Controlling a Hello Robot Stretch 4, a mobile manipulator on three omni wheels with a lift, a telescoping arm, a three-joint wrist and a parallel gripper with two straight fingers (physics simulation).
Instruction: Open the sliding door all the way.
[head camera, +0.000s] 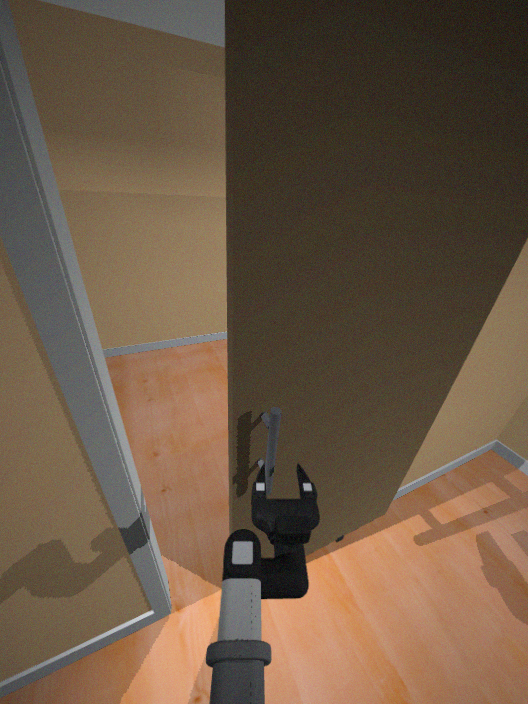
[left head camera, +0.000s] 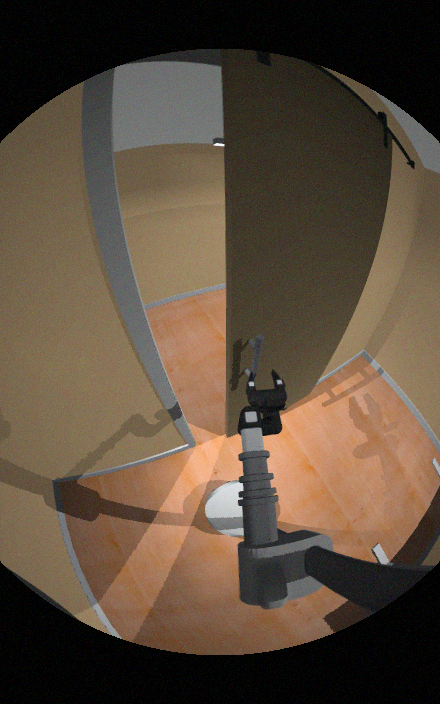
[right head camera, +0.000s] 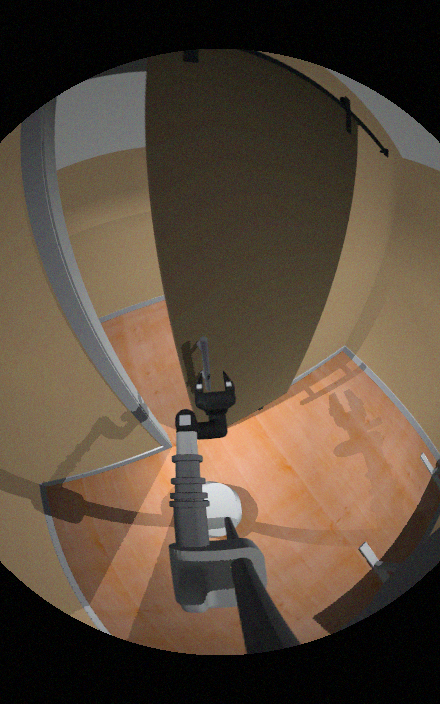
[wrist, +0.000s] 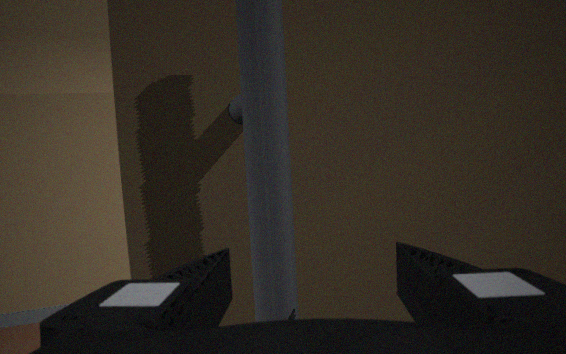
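Where they show: gripper, fingertip midpoint: (head camera: 280, 465) (left head camera: 261, 370) (right head camera: 212, 372) (wrist: 312, 270); robot's base, origin of the base link: (left head camera: 235, 507) (right head camera: 211, 508).
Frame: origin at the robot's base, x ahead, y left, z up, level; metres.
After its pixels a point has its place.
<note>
The brown sliding door (head camera: 363, 227) @(x 0.691, y -0.216, z 1.470 m) (left head camera: 306, 207) @(x 0.685, y -0.202, z 1.514 m) (right head camera: 249, 207) @(x 0.693, y -0.221, z 1.495 m) (wrist: 400, 125) @(x 0.670, y -0.164, z 1.017 m) stands partly open, with a gap between its left edge and the grey door frame (head camera: 62, 272) @(x 0.525, y 0.288, z 1.398 m) (left head camera: 98, 181) @(x 0.513, y 0.314, z 1.609 m). Its grey upright bar handle (head camera: 273, 432) @(x 0.552, y -0.062, z 1.039 m) (left head camera: 257, 353) @(x 0.552, y -0.063, z 1.025 m) (right head camera: 205, 355) @(x 0.552, y -0.066, z 1.025 m) (wrist: 267, 150) @(x 0.552, y -0.065, z 1.003 m) is near that left edge. My gripper (head camera: 281, 466) @(x 0.533, y -0.086, z 0.944 m) (left head camera: 263, 373) @(x 0.533, y -0.086, z 0.944 m) (right head camera: 212, 373) @(x 0.533, y -0.086, z 0.944 m) (wrist: 312, 270) @(x 0.533, y -0.086, z 0.944 m) is open at the lower part of the handle. In the wrist view the bar lies between the two fingers, closer to the left one, apparently touching neither. The handle's lower end is hidden by the gripper.
A black overhead rail (left head camera: 399, 145) (right head camera: 367, 131) runs right past the door's top. Through the gap at the left, another room's floor (head camera: 164, 432) @(x 1.516, y 0.591, z -0.027 m) and wall (head camera: 147, 267) @(x 2.687, y 0.969, z 0.835 m) show. A tan wall (head camera: 460, 432) @(x 1.186, y -1.231, z 0.387 m) is right of the door. A white round shape (left head camera: 223, 508) @(x 0.008, y 0.083, z 0.187 m) (right head camera: 223, 503) @(x 0.037, y -0.088, z 0.187 m) shows beside the arm.
</note>
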